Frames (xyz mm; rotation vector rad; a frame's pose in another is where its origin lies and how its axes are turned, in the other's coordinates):
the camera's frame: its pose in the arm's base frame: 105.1 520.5 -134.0 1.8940 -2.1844 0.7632
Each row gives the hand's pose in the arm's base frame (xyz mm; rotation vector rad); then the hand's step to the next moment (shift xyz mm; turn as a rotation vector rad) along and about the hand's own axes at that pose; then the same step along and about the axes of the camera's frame.
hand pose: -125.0 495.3 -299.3 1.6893 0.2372 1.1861
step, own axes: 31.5 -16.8 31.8 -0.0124 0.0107 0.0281
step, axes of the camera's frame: -14.2 -45.6 1.7 0.0248 -0.0142 0.0155
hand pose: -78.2 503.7 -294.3 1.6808 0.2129 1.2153
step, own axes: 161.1 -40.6 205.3 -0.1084 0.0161 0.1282
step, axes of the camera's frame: -14.2 -263.7 -3.6 0.1057 -0.0385 0.1256
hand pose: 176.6 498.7 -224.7 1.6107 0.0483 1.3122
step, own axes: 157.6 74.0 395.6 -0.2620 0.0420 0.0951
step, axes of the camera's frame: 207.3 -379.0 -13.4 0.1547 0.0782 0.2223
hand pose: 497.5 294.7 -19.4 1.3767 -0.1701 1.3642
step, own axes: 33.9 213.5 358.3 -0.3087 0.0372 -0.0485
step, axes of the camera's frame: 383.0 -158.8 -56.9 0.0657 0.1997 0.2342
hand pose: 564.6 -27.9 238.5 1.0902 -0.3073 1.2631
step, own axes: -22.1 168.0 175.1 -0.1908 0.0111 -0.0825
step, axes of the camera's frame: 230.2 32.8 -73.0 -0.0091 0.1435 0.1506
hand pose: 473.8 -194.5 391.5 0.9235 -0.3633 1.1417
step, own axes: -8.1 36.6 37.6 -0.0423 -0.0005 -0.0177
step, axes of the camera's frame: 46.3 16.2 -20.3 -0.0022 0.0294 0.0351
